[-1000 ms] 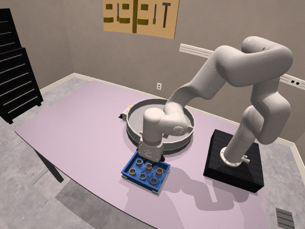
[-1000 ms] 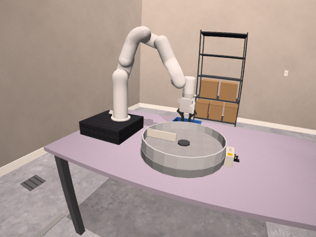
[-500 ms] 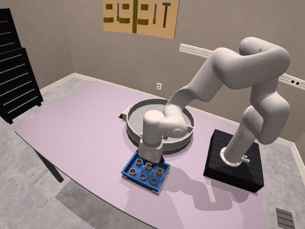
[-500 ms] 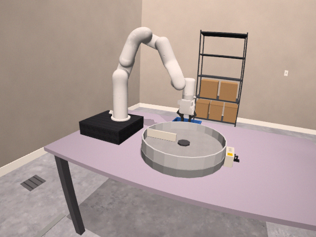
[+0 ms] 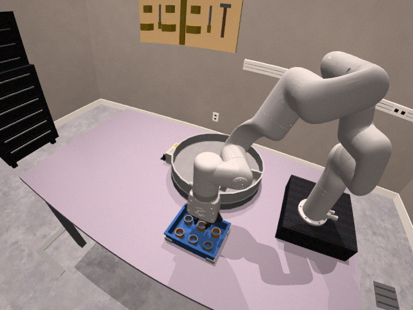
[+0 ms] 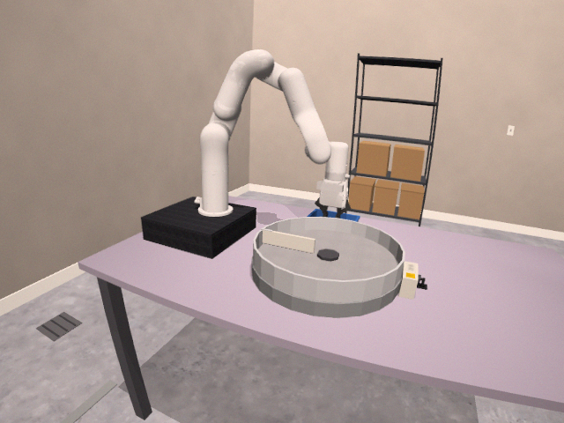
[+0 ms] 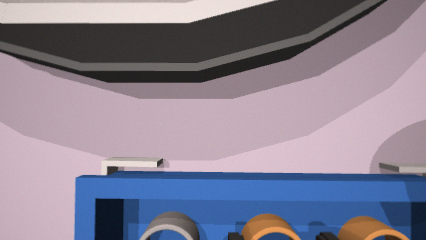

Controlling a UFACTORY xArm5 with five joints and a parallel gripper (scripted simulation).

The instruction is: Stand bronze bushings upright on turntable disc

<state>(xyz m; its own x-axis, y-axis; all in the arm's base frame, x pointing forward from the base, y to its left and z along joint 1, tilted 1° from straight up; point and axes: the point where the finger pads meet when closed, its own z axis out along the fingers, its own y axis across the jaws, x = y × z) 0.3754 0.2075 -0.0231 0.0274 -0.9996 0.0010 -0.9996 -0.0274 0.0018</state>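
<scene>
Now: hand 3 cm to the right of the blue crate and 3 cm above it. Round my hand: turntable disc: 8 cm ahead, 31 cm to the right.
</scene>
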